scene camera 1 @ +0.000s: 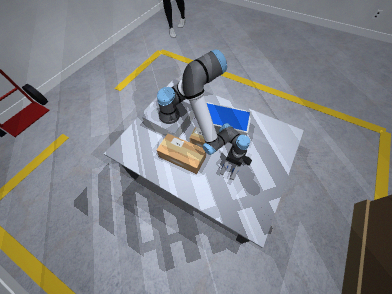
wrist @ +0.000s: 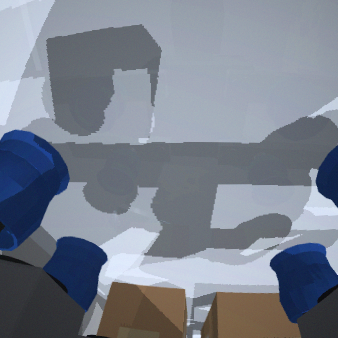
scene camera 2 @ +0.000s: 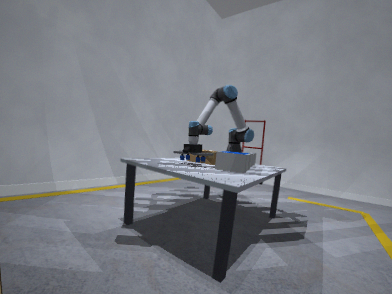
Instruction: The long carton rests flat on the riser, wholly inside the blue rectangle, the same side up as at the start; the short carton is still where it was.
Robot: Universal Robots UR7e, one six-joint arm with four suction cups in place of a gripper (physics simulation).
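Frame: origin at the arm's base, x ahead, y left, z up, level; centimetres.
Seen in the pictures: end effector, tool point: (wrist: 188, 224) (scene camera 2: 192, 160); arm's base, origin of the base link: (scene camera 1: 169, 115).
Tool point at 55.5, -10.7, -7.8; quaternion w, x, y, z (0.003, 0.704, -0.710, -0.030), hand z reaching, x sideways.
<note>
Offsets run from my tool point to a thing's top centre, as dx, dy, dz. "spot": to the spot under its first point. Level surfaces: height alone.
The long carton {-33.9, -11.0, +7.2} (scene camera 1: 181, 154) lies flat on the table, label up. The short carton {-26.1, +5.2, +7.2} (scene camera 1: 195, 137) is behind it, mostly hidden by the arm. In scene camera 2, orange cardboard {spot: -18.6, +4.0, +1.7} (scene camera 2: 209, 158) shows behind the riser {-17.6, +26.7, +8.9} (scene camera 2: 233, 163); which carton it is, I cannot tell. In the wrist view, the ends of two cartons stand side by side at the bottom, a left one (wrist: 145, 307) and a right one (wrist: 250, 315), with a narrow gap. The blue rectangle {-17.6, +26.7, +8.9} (scene camera 1: 230, 117) on the riser's top bears no carton. My suction gripper (scene camera 1: 229, 169) (scene camera 2: 193, 158) hangs above the table beside the cartons, its cups holding nothing.
The table {dz -3.1} (scene camera 1: 285, 142) (scene camera 2: 175, 170) carries the cartons, the riser and the arm's base (scene camera 1: 169, 114). The forearm (scene camera 1: 202, 117) passes above the short carton, beside the riser. A red hand truck (scene camera 1: 25, 120) and a person's legs (scene camera 1: 175, 15) are off the table.
</note>
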